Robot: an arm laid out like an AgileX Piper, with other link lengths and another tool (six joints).
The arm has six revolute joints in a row. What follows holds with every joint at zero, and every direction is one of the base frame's. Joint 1 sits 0.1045 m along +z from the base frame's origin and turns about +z. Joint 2 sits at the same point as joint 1 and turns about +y. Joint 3 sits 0.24 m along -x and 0.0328 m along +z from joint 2 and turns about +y. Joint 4 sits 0.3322 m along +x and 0.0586 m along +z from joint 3 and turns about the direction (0.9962, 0, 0.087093). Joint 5 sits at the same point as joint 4 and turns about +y. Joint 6 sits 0.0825 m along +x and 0.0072 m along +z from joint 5 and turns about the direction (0.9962, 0, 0.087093). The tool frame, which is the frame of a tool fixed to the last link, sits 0.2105 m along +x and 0.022 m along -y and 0.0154 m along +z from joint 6; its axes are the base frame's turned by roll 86.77, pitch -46.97 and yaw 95.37 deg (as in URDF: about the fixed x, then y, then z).
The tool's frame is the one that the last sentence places.
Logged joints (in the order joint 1, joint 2, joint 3, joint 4, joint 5, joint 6), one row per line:
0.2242, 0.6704, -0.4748, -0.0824, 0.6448, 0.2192
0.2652, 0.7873, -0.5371, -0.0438, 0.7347, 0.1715
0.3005, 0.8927, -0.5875, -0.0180, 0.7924, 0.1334
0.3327, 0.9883, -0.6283, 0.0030, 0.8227, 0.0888
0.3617, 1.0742, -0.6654, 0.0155, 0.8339, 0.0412
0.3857, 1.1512, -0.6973, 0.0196, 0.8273, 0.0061
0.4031, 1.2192, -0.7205, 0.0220, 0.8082, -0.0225
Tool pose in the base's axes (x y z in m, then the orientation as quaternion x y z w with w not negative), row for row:
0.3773, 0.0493, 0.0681, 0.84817, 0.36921, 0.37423, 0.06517
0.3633, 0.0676, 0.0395, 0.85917, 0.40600, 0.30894, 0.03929
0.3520, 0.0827, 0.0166, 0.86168, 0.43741, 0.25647, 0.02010
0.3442, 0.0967, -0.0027, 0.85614, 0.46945, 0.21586, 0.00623
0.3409, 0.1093, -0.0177, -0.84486, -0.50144, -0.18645, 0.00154
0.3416, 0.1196, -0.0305, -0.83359, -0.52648, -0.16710, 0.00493
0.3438, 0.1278, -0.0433, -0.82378, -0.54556, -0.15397, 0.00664
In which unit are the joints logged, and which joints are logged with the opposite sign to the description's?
The joints are logged in radians. Opposite sign: none.
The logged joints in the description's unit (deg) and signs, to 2 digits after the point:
12.85, 38.41, -27.20, -4.72, 36.94, 12.56
15.19, 45.11, -30.77, -2.51, 42.10, 9.83
17.22, 51.15, -33.66, -1.03, 45.40, 7.64
19.06, 56.63, -36.00, 0.17, 47.14, 5.09
20.72, 61.55, -38.12, 0.89, 47.78, 2.36
22.10, 65.96, -39.95, 1.12, 47.40, 0.35
23.10, 69.86, -41.28, 1.26, 46.31, -1.29

